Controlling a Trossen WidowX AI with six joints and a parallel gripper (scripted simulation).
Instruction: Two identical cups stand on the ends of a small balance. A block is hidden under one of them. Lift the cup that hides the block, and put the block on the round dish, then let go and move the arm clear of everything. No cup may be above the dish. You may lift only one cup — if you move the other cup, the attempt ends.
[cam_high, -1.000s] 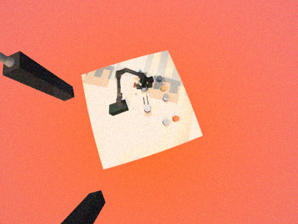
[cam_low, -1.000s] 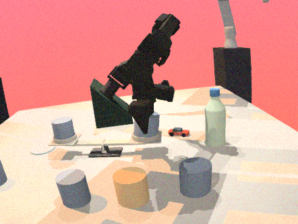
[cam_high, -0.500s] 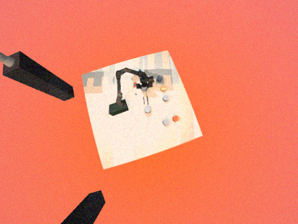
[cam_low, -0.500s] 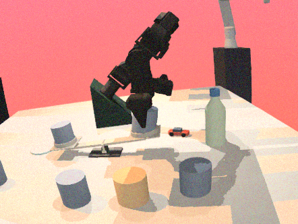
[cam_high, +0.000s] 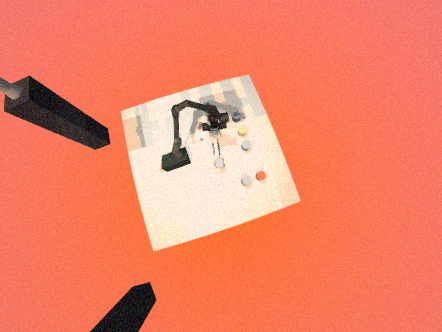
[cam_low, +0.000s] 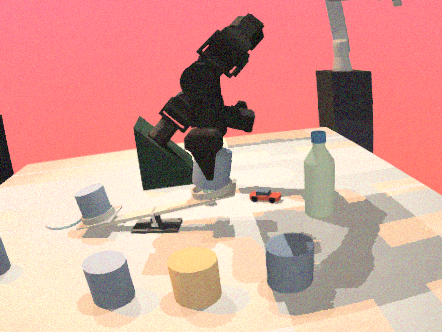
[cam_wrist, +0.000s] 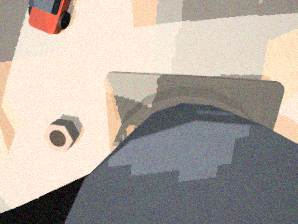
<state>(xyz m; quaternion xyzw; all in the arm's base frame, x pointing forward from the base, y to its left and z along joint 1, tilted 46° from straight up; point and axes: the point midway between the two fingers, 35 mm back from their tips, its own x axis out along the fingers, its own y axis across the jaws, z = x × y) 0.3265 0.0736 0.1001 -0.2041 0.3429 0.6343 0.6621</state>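
My gripper tip is 10 mm to the left of the pale green block and 20 mm above it. Round my gripper tip: red toy car: 90 mm behind, 120 mm to the left, 100 mm below; pale green bottle: 20 mm ahead, 210 mm to the left; balance beam: 20 mm behind, 130 mm to the right, 90 mm below.
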